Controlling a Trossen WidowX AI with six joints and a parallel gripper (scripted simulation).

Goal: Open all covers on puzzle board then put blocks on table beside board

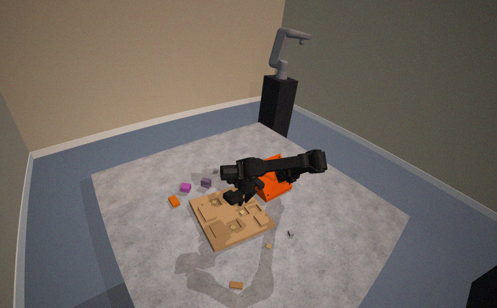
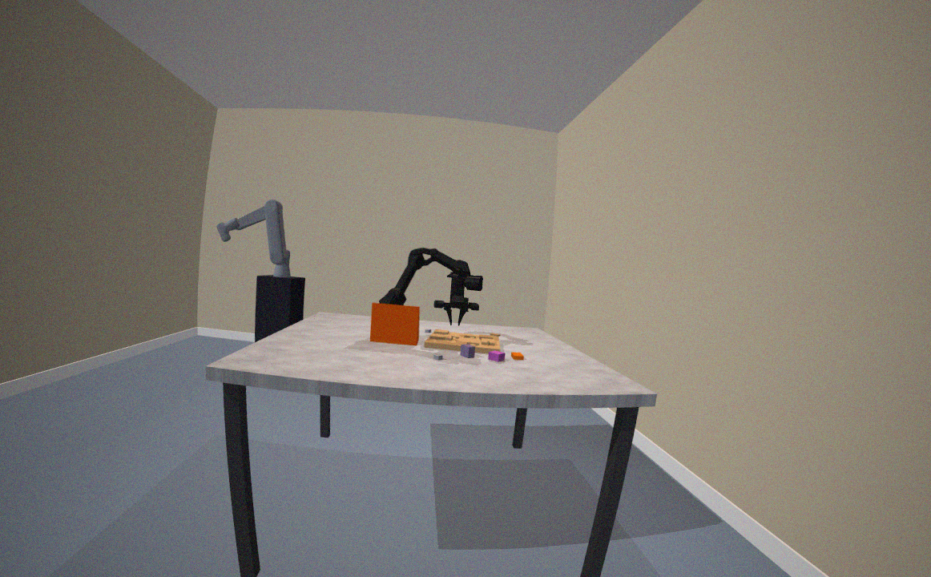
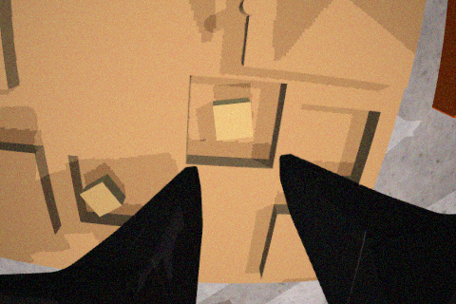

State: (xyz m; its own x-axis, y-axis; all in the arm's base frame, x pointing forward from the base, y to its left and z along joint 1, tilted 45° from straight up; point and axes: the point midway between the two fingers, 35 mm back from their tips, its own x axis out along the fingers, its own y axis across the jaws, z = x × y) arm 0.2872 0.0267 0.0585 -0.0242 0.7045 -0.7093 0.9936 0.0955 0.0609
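Right now the tan puzzle board is 50 mm ahead of my gripper tip and 50 mm below it. Round my gripper tip: magenta block (160 mm ahead, 280 mm to the right, 60 mm below); purple block (50 mm ahead, 250 mm to the right, 50 mm below); orange block (240 mm ahead, 220 mm to the right, 70 mm below).
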